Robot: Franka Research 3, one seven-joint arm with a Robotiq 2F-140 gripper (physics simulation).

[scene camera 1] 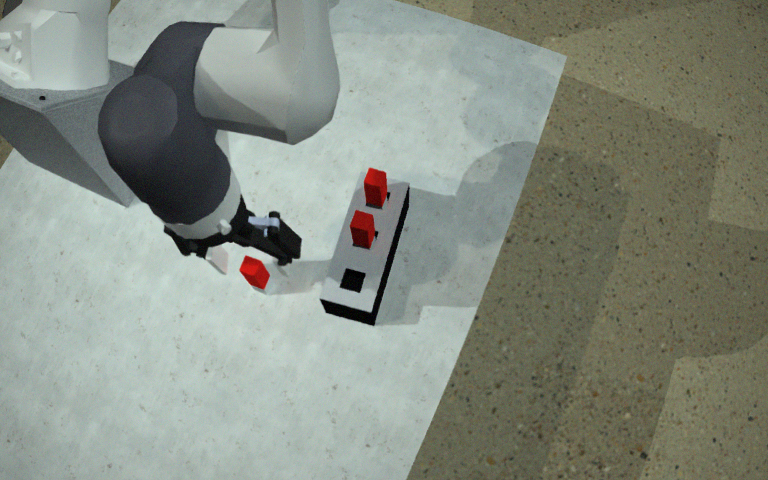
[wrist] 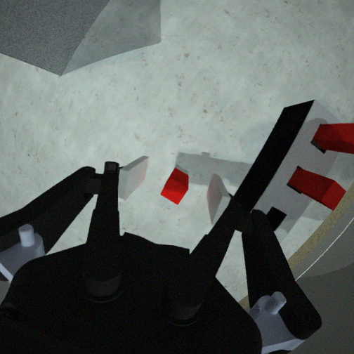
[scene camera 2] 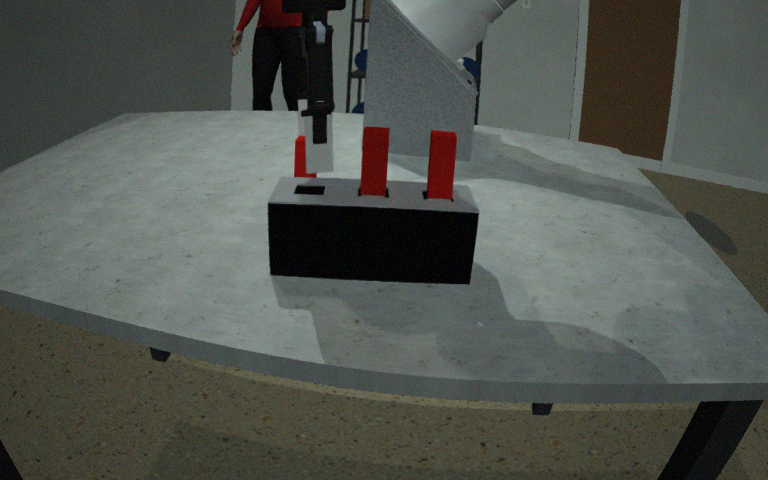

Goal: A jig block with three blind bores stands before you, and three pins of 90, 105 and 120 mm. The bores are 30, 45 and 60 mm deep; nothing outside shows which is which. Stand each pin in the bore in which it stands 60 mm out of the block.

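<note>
The jig block (scene camera 1: 339, 293) (scene camera 2: 373, 243) (wrist: 270, 155) stands on the table. In scene camera 2, its left bore (scene camera 1: 352, 280) (scene camera 2: 309, 190) (wrist: 276, 218) is empty. One red pin (scene camera 1: 362, 229) (scene camera 2: 374, 161) (wrist: 317, 186) stands upright in the middle bore and another (scene camera 1: 375, 187) (scene camera 2: 441, 164) (wrist: 337, 137) in the right bore; they stick out about equally far. A third red pin (scene camera 1: 254, 272) (scene camera 2: 300, 158) (wrist: 176, 186) stands upright on the table, on the robot's side of the block. My gripper (scene camera 1: 250, 264) (scene camera 2: 312, 146) (wrist: 177, 175) is open, pointing down, its fingers apart on either side of this pin without gripping it.
The grey robot base (scene camera 1: 62, 141) (scene camera 2: 419, 101) (wrist: 45, 35) stands behind the loose pin. The block is near the table edge (scene camera 2: 362, 373) farthest from the base. A person (scene camera 2: 277, 56) and a shelf rack stand beyond the table.
</note>
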